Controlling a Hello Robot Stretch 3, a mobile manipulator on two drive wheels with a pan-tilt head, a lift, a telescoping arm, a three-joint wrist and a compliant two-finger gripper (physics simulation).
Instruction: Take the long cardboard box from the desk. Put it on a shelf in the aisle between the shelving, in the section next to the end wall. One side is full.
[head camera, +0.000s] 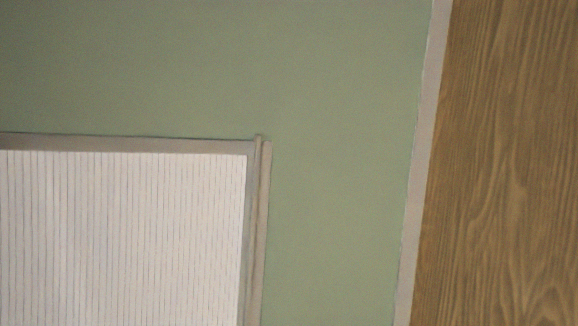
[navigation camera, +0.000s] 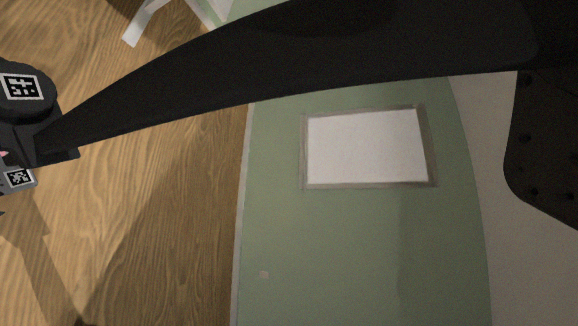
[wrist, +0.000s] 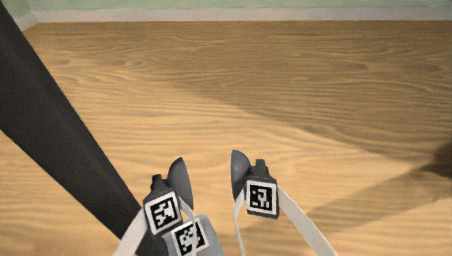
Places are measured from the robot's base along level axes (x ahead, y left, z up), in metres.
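Pixels of known places: gripper, between the fingertips: (navigation camera: 1, 202) (wrist: 210, 170).
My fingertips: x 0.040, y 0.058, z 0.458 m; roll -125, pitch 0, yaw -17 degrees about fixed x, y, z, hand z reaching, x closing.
Observation:
Behind a point stands the place of what it marks.
My gripper (wrist: 210, 170) {x 0.040, y 0.058, z 0.458 m} is open and empty in the wrist view, its two grey cupped fingertips apart with wooden floor visible between them. Part of the wrist and gripper body shows at the left edge of the navigation camera view, over the wooden floor; the fingertips are not clear there. The long cardboard box, the desk and the shelving do not show in these views.
A green wall (head camera: 345, 150) {x 0.699, y 1.650, z 0.422 m} (navigation camera: 320, 250) {x 1.243, y 1.318, z 0.995 m} with a pale-framed window (head camera: 265, 225) {x 0.418, y 1.802, z 0.763 m} (navigation camera: 302, 150) {x 0.354, y 1.842, z 0.791 m} stands beside the wooden floor (head camera: 500, 150) {x 0.553, y 1.266, z 0.000 m} (navigation camera: 165, 225) {x 0.584, y 0.663, z 0.000 m} (wrist: 300, 75) {x 0.759, y 0.682, z 0.001 m}. A white leg-like piece (navigation camera: 137, 31) shows at the top left of the navigation view. A black arm-like part (navigation camera: 225, 70) (wrist: 55, 120) crosses two views.

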